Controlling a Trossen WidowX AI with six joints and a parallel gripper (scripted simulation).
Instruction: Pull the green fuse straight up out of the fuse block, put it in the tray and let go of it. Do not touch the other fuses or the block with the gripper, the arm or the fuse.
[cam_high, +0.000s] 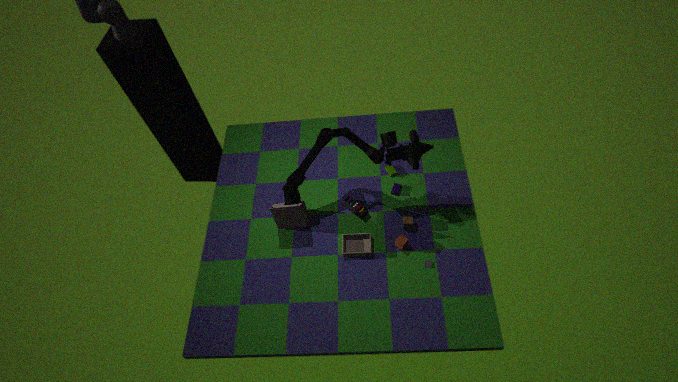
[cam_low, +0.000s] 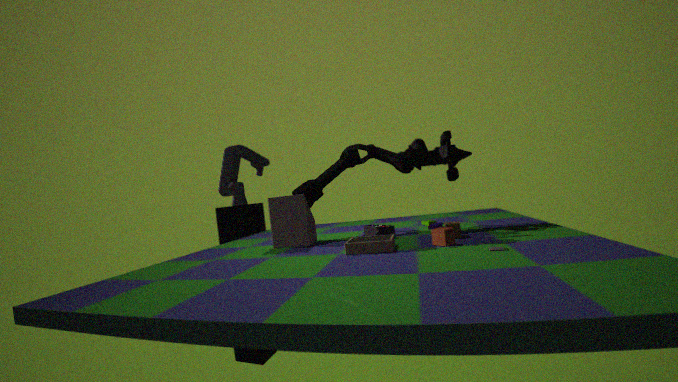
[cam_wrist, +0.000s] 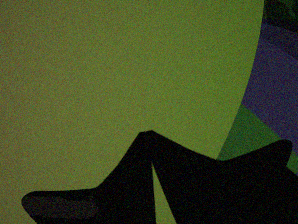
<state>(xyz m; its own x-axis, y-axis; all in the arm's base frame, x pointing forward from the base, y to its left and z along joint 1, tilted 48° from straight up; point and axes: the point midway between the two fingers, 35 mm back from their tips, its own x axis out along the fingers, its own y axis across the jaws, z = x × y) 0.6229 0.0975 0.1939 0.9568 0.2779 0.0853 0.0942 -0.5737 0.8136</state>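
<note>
My gripper tip is 370 mm past the green fuse, 240 mm above it and 160 mm to the left of it. Round my gripper tip: brown cube 250 mm to the right, 240 mm below, 110 mm behind; then orange cube 360 mm to the right, 240 mm below, 140 mm behind; then tray 370 mm to the right, 340 mm behind, 260 mm below.
</note>
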